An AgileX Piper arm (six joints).
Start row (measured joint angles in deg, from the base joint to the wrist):
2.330 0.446 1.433 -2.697 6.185 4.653
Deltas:
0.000 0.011 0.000 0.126 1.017 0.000
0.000 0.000 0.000 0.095 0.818 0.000
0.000 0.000 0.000 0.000 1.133 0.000
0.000 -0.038 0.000 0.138 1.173 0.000
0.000 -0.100 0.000 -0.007 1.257 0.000
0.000 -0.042 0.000 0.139 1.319 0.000
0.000 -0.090 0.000 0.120 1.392 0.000
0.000 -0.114 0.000 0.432 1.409 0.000
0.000 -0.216 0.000 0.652 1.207 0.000
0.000 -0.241 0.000 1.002 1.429 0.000
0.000 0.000 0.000 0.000 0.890 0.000
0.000 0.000 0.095 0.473 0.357 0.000
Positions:
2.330 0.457 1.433 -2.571 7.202 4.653
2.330 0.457 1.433 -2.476 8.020 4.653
2.330 0.457 1.433 -2.476 9.153 4.653
2.330 0.419 1.433 -2.338 10.326 4.653
2.330 0.319 1.433 -2.345 11.583 4.653
2.330 0.277 1.433 -2.206 12.902 4.653
2.330 0.187 1.433 -2.086 14.294 4.653
2.330 0.073 1.433 -1.654 15.703 4.653
2.330 -0.143 1.433 -1.002 16.910 4.653
2.330 -0.384 1.433 0.000 18.339 4.653
2.330 -0.384 1.433 0.000 19.229 4.653
2.330 -0.384 1.528 0.473 19.586 4.653

